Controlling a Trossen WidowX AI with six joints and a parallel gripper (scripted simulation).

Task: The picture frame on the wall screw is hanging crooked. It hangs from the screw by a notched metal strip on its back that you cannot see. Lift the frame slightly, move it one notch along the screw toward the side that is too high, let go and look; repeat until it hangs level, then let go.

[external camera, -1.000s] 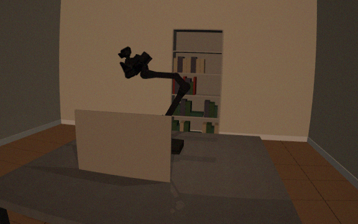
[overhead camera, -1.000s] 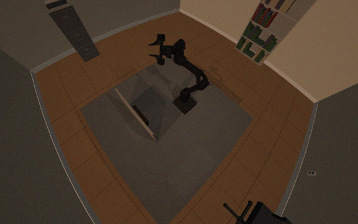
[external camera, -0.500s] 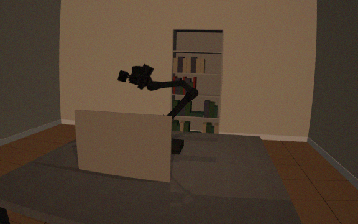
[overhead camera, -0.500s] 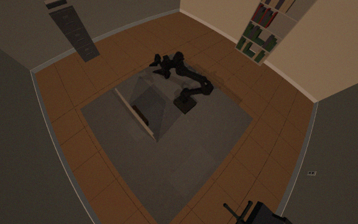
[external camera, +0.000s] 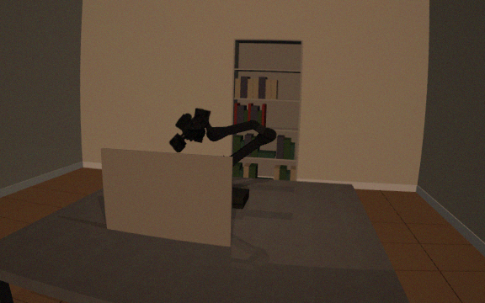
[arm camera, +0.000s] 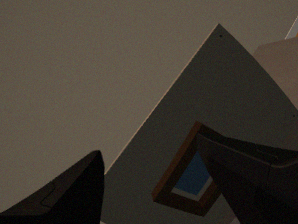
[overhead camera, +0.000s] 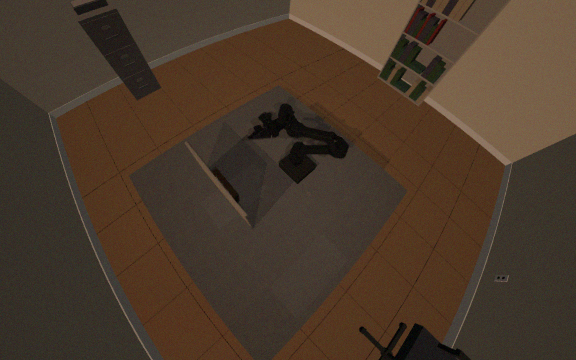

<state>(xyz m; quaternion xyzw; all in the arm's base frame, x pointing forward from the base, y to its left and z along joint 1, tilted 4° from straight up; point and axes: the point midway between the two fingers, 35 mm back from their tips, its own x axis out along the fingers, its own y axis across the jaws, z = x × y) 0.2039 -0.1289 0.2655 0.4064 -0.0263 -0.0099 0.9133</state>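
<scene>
Right now my gripper tip is 21 cm short of the picture frame, 18 cm above it and 4 cm to the right of it. Round my gripper tip: wall panel (22 cm ahead, 18 cm below, 3 cm to the left).
</scene>
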